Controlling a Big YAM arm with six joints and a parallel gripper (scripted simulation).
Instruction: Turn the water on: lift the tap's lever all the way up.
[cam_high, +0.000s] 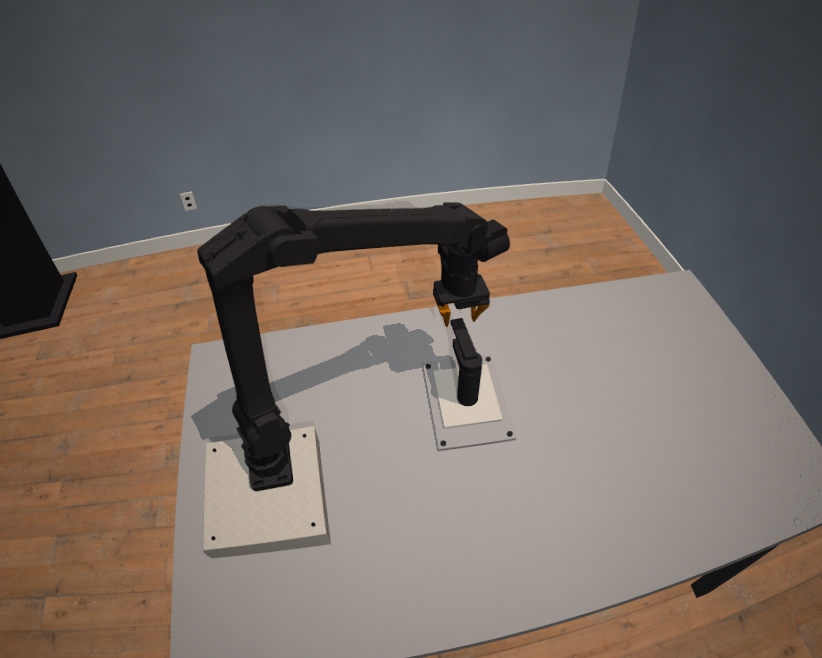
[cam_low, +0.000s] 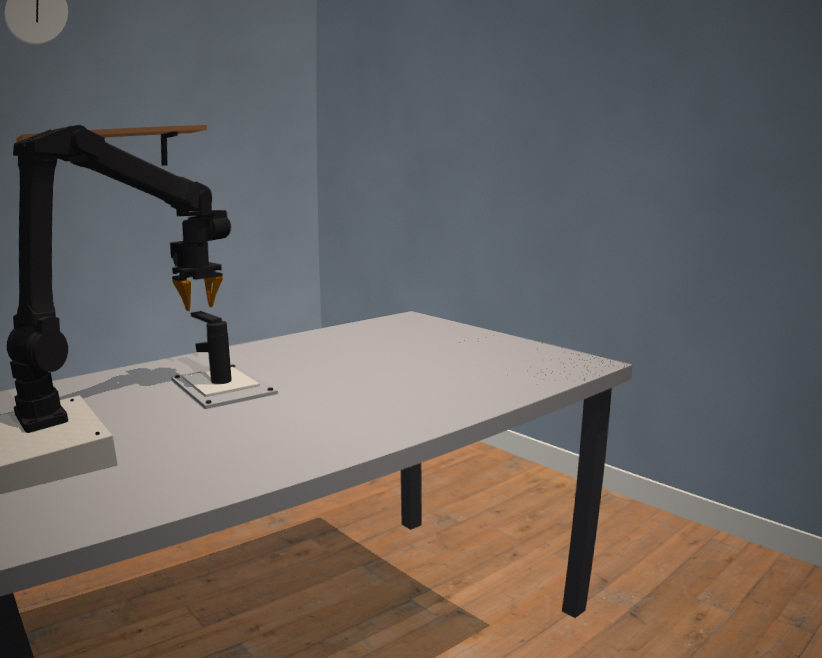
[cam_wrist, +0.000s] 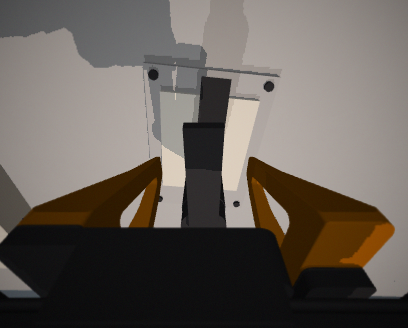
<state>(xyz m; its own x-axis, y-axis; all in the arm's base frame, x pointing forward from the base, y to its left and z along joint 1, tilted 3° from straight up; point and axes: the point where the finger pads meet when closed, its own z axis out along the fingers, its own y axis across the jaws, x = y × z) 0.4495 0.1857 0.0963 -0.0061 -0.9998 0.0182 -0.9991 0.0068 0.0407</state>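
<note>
Now: the flat lever 30 mm to the right of my hand and 20 mm below it.
</note>
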